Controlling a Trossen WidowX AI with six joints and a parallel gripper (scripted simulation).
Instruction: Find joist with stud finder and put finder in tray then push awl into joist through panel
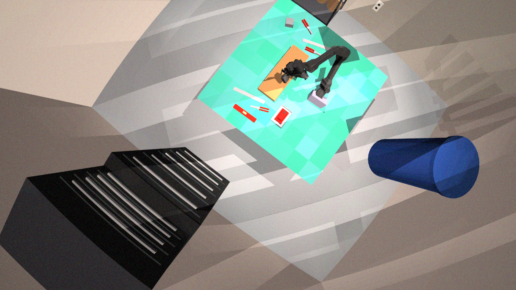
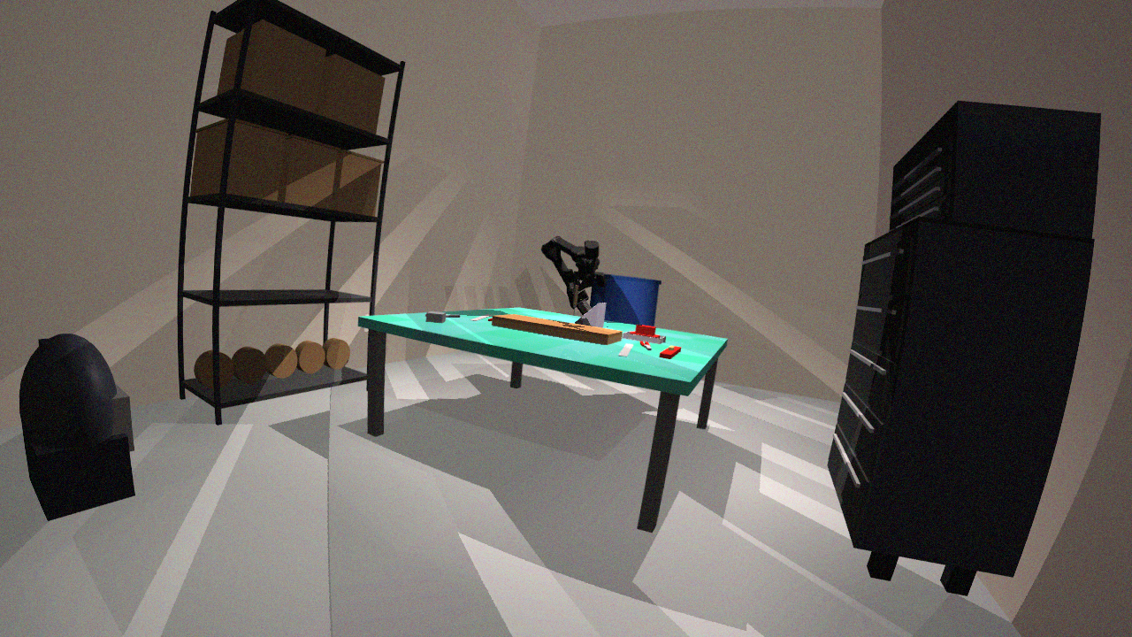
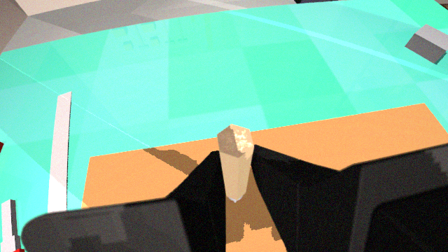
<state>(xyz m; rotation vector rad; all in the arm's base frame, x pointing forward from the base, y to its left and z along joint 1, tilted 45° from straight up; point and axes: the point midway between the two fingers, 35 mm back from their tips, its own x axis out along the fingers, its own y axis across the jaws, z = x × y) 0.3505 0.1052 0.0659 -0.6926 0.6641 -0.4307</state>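
Right now my gripper tip is 50 mm above the awl. Also, from my gripper tip: red stud finder (180 mm behind, 270 mm to the left, 140 mm below); red level (120 mm ahead, 410 mm to the left, 170 mm below); white tray (180 mm behind, 280 mm to the left, 170 mm below).
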